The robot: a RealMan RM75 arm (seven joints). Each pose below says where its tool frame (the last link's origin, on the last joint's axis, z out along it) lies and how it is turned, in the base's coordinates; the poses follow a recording.
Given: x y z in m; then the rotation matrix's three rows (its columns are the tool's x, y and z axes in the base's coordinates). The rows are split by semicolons.
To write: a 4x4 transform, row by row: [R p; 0 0 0 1], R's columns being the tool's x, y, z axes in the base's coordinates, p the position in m. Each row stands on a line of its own. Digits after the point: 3 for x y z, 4 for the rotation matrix.
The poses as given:
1: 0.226 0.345 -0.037; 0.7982 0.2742 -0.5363; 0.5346 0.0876 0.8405; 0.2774 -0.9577 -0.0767
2: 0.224 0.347 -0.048; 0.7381 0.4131 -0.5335; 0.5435 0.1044 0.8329; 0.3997 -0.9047 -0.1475
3: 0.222 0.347 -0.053; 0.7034 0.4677 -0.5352; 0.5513 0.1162 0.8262; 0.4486 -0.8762 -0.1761
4: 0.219 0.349 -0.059; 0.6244 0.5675 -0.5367; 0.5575 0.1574 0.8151; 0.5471 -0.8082 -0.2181
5: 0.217 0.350 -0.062; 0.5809 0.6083 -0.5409; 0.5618 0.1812 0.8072; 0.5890 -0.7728 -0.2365
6: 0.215 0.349 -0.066; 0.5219 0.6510 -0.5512; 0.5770 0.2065 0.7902; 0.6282 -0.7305 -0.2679
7: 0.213 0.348 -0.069; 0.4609 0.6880 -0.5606; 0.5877 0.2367 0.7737; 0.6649 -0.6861 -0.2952
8: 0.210 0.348 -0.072; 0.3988 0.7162 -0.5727; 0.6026 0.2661 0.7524; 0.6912 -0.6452 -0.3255
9: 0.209 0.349 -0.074; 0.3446 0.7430 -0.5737; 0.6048 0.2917 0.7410; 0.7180 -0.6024 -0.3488
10: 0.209 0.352 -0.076; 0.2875 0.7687 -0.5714; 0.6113 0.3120 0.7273; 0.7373 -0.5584 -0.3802
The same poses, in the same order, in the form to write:
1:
0.7982 0.2742 -0.5363 0.226
0.5346 0.0876 0.8405 0.345
0.2774 -0.9577 -0.0767 -0.037
0 0 0 1

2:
0.7381 0.4131 -0.5335 0.224
0.5435 0.1044 0.8329 0.347
0.3997 -0.9047 -0.1475 -0.048
0 0 0 1

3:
0.7034 0.4677 -0.5352 0.222
0.5513 0.1162 0.8262 0.347
0.4486 -0.8762 -0.1761 -0.053
0 0 0 1

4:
0.6244 0.5675 -0.5367 0.219
0.5575 0.1574 0.8151 0.349
0.5471 -0.8082 -0.2181 -0.059
0 0 0 1

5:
0.5809 0.6083 -0.5409 0.217
0.5618 0.1812 0.8072 0.350
0.5890 -0.7728 -0.2365 -0.062
0 0 0 1

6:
0.5219 0.6510 -0.5512 0.215
0.5770 0.2065 0.7902 0.349
0.6282 -0.7305 -0.2679 -0.066
0 0 0 1

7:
0.4609 0.6880 -0.5606 0.213
0.5877 0.2367 0.7737 0.348
0.6649 -0.6861 -0.2952 -0.069
0 0 0 1

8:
0.3988 0.7162 -0.5727 0.210
0.6026 0.2661 0.7524 0.348
0.6912 -0.6452 -0.3255 -0.072
0 0 0 1

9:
0.3446 0.7430 -0.5737 0.209
0.6048 0.2917 0.7410 0.349
0.7180 -0.6024 -0.3488 -0.074
0 0 0 1

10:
0.2875 0.7687 -0.5714 0.209
0.6113 0.3120 0.7273 0.352
0.7373 -0.5584 -0.3802 -0.076
0 0 0 1

